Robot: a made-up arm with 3 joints.
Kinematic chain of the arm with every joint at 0, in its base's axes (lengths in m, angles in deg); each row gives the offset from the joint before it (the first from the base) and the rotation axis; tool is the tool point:
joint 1: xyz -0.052 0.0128 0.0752 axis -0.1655 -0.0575 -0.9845
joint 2: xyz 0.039 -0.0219 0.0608 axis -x
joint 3: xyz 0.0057 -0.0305 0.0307 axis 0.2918 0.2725 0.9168
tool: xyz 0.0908 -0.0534 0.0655
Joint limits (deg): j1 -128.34..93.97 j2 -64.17..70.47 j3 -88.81..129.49
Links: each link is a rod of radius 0.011 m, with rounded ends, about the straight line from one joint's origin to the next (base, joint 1, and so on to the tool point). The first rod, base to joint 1, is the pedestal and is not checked.
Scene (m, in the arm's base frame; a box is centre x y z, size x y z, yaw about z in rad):
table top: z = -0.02
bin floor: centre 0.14 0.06 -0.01 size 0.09 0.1 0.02 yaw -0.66
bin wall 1: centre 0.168 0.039 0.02 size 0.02 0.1 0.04 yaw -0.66
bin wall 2: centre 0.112 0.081 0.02 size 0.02 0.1 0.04 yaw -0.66
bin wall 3: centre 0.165 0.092 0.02 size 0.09 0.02 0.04 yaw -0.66
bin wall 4: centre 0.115 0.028 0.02 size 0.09 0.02 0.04 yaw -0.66
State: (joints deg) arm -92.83 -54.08 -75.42
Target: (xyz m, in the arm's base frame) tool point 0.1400 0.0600 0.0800
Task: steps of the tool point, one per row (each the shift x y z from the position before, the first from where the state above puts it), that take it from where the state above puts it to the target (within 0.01 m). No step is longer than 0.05 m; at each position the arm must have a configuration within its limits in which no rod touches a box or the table.
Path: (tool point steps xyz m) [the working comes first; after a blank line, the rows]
Joints at the target: -92.76 -57.75 -59.41
Straight joint move there: clear.

1: -0.0006 0.0133 -0.0107
2: -0.0025 0.0139 -0.0092

